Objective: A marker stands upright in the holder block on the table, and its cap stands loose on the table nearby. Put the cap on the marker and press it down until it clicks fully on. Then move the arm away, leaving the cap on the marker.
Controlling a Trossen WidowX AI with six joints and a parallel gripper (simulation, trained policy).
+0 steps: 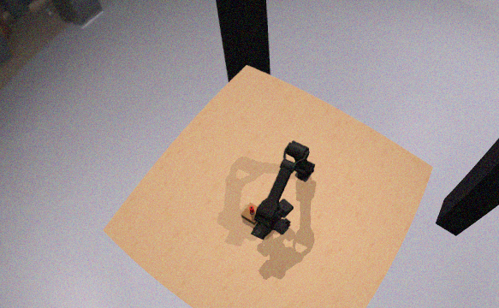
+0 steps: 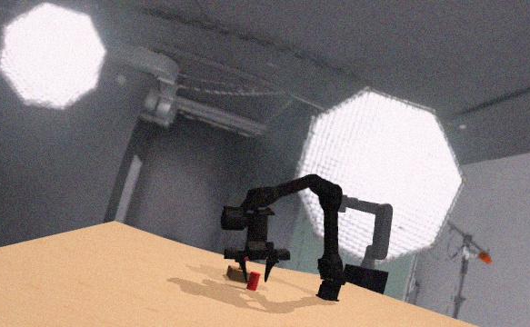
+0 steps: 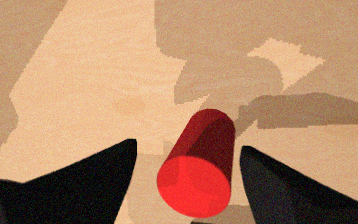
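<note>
Now: gripper tip 2 cm short of the red marker, 11 cm to the left of it and 5 cm below it. Also, from my gripper tip: red cap: 1 cm ahead; wooden holder block: 2 cm ahead, 11 cm to the right, 1 cm below.
</note>
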